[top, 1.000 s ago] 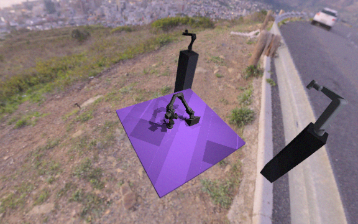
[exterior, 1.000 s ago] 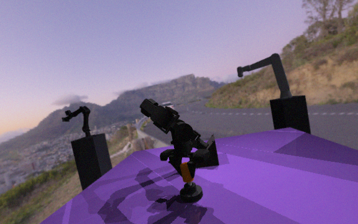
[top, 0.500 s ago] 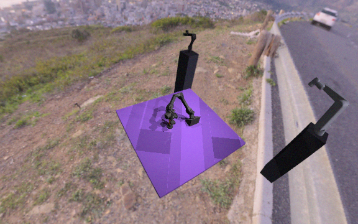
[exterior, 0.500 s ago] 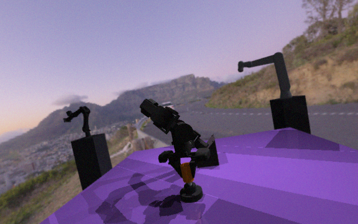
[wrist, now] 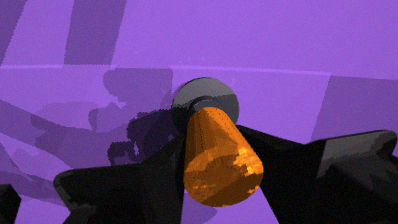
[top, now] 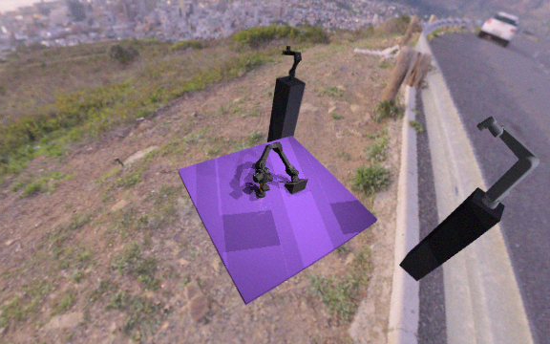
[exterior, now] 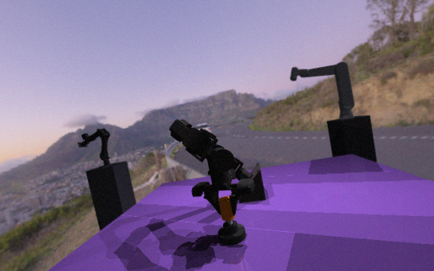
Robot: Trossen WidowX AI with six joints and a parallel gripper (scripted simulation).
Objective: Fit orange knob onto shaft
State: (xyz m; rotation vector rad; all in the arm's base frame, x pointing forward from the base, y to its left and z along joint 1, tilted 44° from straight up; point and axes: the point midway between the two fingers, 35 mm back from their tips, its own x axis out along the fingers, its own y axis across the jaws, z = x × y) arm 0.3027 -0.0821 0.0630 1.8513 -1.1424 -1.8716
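My gripper tip is now 30 mm below the orange knob. Round my gripper tip: round pedestal (40 mm below).
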